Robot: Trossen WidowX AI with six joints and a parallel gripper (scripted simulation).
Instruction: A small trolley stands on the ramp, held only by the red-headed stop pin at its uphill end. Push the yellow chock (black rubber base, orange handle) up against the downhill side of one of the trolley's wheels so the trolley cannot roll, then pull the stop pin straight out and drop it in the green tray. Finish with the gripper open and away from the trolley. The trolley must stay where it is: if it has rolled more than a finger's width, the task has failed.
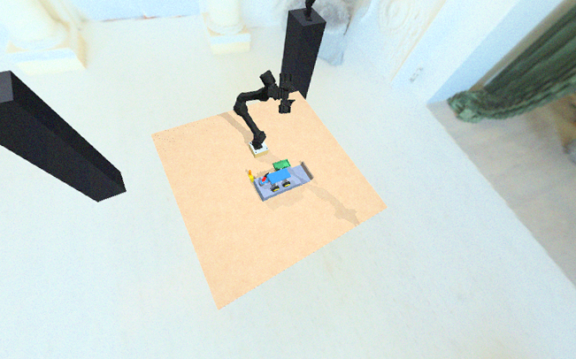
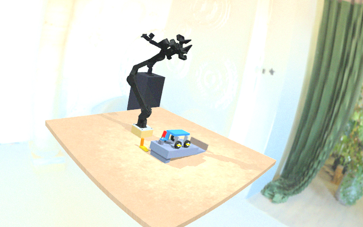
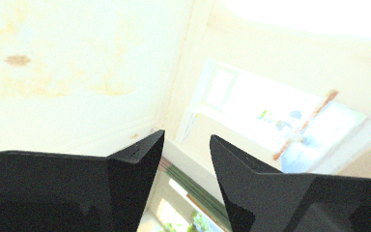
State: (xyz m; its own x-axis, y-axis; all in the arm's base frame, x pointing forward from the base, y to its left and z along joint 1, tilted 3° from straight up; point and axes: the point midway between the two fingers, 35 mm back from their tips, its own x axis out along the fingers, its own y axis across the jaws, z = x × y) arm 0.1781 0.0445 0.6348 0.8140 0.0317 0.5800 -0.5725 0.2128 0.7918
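Now: the yellow chock 30 mm behind my gripper tip, 210 mm to the right of it and 690 mm below it. The rest, counted from my gripper tip: blue-topped trolley (100 mm ahead, 80 mm to the right, 590 mm below); then grey ramp (100 mm ahead, 70 mm to the right, 660 mm below); then red-headed stop pin (80 mm ahead, 180 mm to the right, 580 mm below).
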